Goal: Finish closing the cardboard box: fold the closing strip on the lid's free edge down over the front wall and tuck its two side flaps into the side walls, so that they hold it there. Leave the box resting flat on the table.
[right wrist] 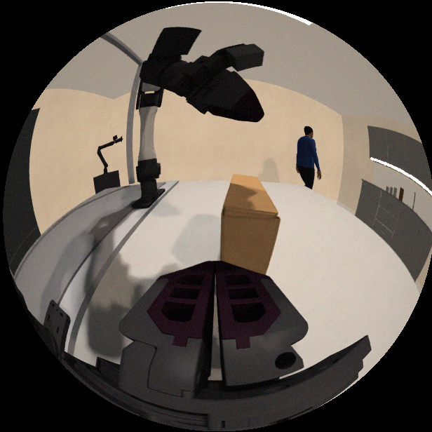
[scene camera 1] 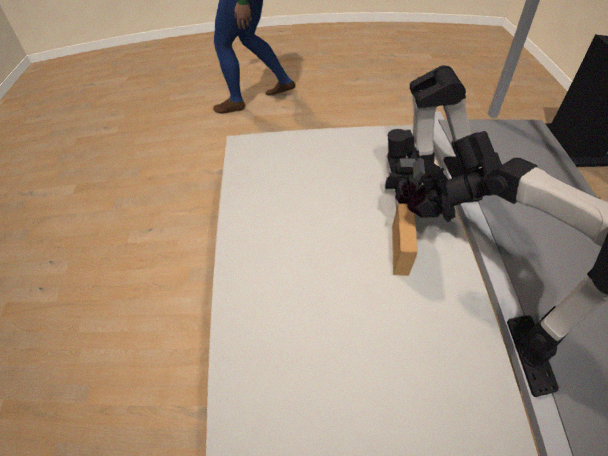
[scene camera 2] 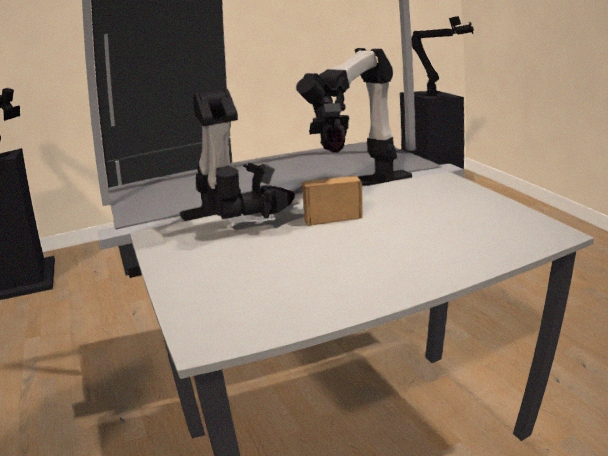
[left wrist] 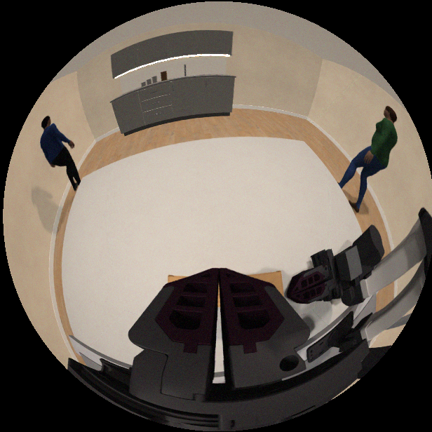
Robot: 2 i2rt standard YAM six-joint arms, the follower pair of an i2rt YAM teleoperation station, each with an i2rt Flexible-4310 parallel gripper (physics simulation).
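Observation:
The brown cardboard box [scene camera 1: 408, 234] [scene camera 2: 334, 202] [left wrist: 270, 278] [right wrist: 248, 242] stands upright, tall and narrow, on the table. Its top looks closed; a thin seam runs just below the top edge in the right wrist view. I cannot make out the closing strip or its side flaps. My left gripper [scene camera 2: 334, 145] [left wrist: 218, 273] [right wrist: 261, 118] is shut and empty, above the box; in the left wrist view its fingers hide the box's middle. My right gripper [scene camera 2: 293, 198] [left wrist: 287, 295] [right wrist: 214, 266] is shut and empty, low beside the box's near end in the right wrist view.
The white table [scene camera 1: 300, 300] [scene camera 2: 350, 280] carries the box. In scene camera 1 the left arm crosses over the right gripper and hides much of it. The grey mounting platform [scene camera 1: 542, 240] lies along the table's right edge there. People stand beyond the table.

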